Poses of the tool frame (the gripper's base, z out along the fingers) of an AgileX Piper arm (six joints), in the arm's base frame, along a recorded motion.
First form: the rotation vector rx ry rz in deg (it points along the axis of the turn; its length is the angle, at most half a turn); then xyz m.
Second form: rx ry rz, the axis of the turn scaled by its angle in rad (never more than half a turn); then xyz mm. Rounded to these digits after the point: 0 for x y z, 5 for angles.
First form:
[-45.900, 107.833, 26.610, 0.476, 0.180, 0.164]
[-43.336, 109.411, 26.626, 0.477, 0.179, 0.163]
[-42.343, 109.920, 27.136, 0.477, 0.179, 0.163]
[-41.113, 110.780, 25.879, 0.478, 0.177, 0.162]
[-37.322, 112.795, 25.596, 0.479, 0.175, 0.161]
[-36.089, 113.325, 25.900, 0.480, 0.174, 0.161]
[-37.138, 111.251, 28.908, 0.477, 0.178, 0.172]
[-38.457, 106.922, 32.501, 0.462, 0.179, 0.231]
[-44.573, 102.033, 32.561, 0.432, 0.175, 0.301]
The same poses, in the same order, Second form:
[-0.80111, 1.88204, 0.46443, 476, 180, 164]
[-0.75636, 1.90958, 0.46471, 477, 179, 163]
[-0.73902, 1.91847, 0.47361, 477, 179, 163]
[-0.71756, 1.93348, 0.45167, 478, 177, 162]
[-0.65139, 1.96864, 0.44673, 479, 175, 161]
[-0.62987, 1.97789, 0.45204, 480, 174, 161]
[-0.64818, 1.94170, 0.50454, 477, 178, 172]
[-0.67120, 1.86614, 0.56725, 462, 179, 231]
[-0.77795, 1.78081, 0.56830, 432, 175, 301]

